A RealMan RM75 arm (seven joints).
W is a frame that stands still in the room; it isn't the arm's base.
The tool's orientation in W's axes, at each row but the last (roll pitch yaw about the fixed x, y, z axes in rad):
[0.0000 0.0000 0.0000]
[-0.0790 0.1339 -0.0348]
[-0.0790 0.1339 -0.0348]
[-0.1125 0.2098 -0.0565]
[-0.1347 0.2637 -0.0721]
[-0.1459 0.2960 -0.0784]
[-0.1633 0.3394 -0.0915]
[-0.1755 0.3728 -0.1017]
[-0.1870 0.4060 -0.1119]
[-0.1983 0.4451 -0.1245]
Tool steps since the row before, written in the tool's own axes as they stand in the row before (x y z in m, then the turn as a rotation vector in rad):
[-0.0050 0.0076 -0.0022 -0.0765 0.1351 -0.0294]
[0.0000 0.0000 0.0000 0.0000 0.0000 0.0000]
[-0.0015 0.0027 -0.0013 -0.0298 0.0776 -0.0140]
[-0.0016 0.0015 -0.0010 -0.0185 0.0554 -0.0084]
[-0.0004 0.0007 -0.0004 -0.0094 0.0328 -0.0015]
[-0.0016 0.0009 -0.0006 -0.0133 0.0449 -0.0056]
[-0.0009 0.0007 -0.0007 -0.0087 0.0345 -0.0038]
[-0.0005 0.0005 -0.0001 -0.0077 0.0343 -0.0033]
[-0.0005 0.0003 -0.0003 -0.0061 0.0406 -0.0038]
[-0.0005 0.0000 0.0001 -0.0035 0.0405 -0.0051]
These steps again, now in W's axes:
[-0.0050 0.0076 -0.0022 -0.0765 0.1351 -0.0294]
[0.0000 0.0000 0.0000 0.0000 0.0000 0.0000]
[-0.0016 0.0026 -0.0013 -0.0295 0.0773 -0.0159]
[-0.0017 0.0015 -0.0008 -0.0180 0.0552 -0.0104]
[-0.0005 0.0007 -0.0004 -0.0083 0.0330 -0.0032]
[-0.0017 0.0009 -0.0002 -0.0128 0.0447 -0.0077]
[-0.0011 0.0007 -0.0005 -0.0082 0.0343 -0.0059]
[-0.0005 0.0005 0.0000 -0.0071 0.0341 -0.0058]
[-0.0006 0.0003 -0.0001 -0.0056 0.0401 -0.0080]
[-0.0004 0.0001 0.0003 -0.0039 0.0395 -0.0102]

